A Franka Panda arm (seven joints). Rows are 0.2 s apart.
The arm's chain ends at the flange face. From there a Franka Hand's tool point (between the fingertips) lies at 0.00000 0.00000 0.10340 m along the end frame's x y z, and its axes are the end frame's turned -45 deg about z.
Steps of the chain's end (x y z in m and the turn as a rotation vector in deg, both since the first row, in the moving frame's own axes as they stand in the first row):
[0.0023, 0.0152, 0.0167, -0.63, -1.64, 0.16]
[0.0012, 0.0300, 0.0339, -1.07, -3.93, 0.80]
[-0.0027, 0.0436, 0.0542, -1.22, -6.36, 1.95]
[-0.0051, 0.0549, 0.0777, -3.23, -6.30, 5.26]
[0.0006, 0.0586, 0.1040, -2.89, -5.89, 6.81]
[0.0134, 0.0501, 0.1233, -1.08, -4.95, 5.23]
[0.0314, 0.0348, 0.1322, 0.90, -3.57, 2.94]
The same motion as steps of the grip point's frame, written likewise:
[-0.0120, 0.0111, 0.0167, 0.71, -1.61, 0.16]
[-0.0267, 0.0184, 0.0336, 2.02, -3.54, 0.80]
[-0.0423, 0.0222, 0.0535, 3.63, -5.36, 1.95]
[-0.0544, 0.0308, 0.0769, 2.17, -6.74, 5.26]
[-0.0519, 0.0374, 0.1033, 2.12, -6.21, 6.81]
[-0.0334, 0.0396, 0.1229, 2.74, -4.26, 5.23]
[-0.0057, 0.0410, 0.1320, 3.16, -1.89, 2.94]

